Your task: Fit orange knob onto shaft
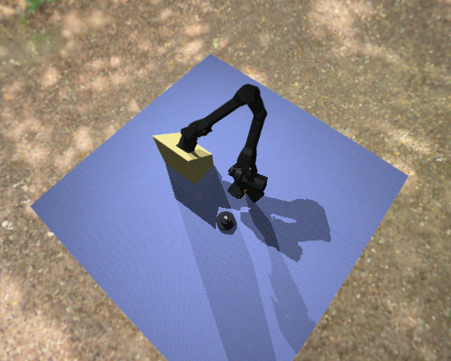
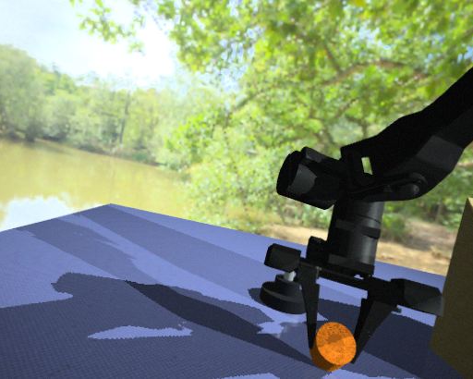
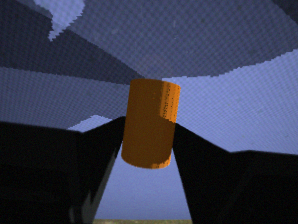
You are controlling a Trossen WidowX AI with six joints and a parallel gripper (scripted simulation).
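My gripper tip is now 19 cm to the left of the round pedestal and 1 cm past it. Round my gripper tip: orange knob: 1 cm above.
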